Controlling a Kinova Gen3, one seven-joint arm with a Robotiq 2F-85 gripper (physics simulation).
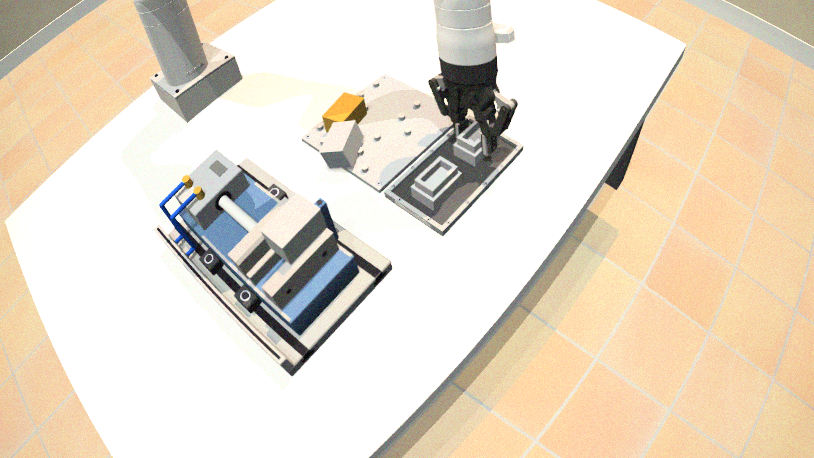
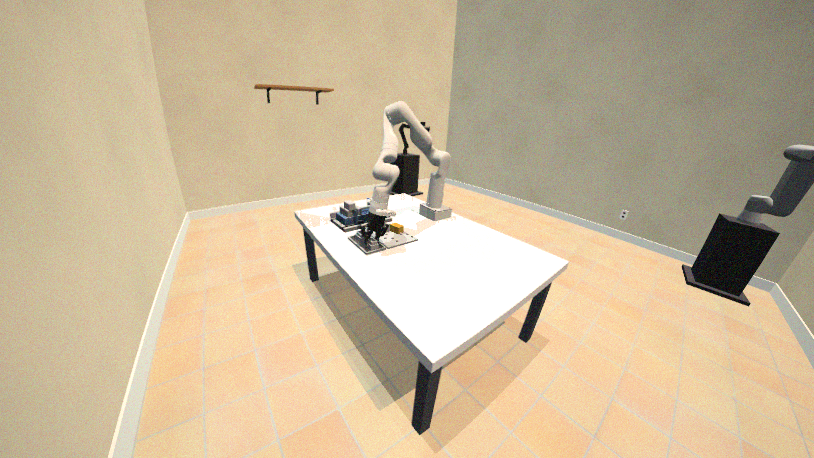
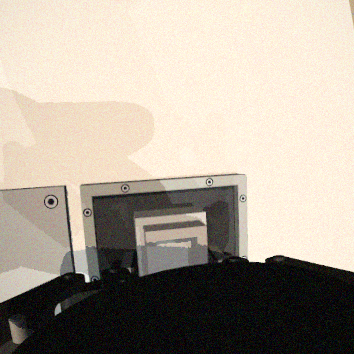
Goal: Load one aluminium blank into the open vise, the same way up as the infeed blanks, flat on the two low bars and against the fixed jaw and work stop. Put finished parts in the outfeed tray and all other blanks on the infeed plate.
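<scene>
My gripper is shut on a grey finished part with a pocket in its top. It holds the part upright, low over the far end of the dark outfeed tray; I cannot tell whether the part touches the tray floor. A second finished part stands in the tray's near end. A plain grey blank lies tilted at the left edge of the pegged infeed plate. The vise stands at the front left with open jaws.
An orange block lies on the infeed plate's back left corner, touching the grey blank. The arm's base stands at the table's back left. A blue work stop rises at the vise's right side. The table edge is close behind the tray.
</scene>
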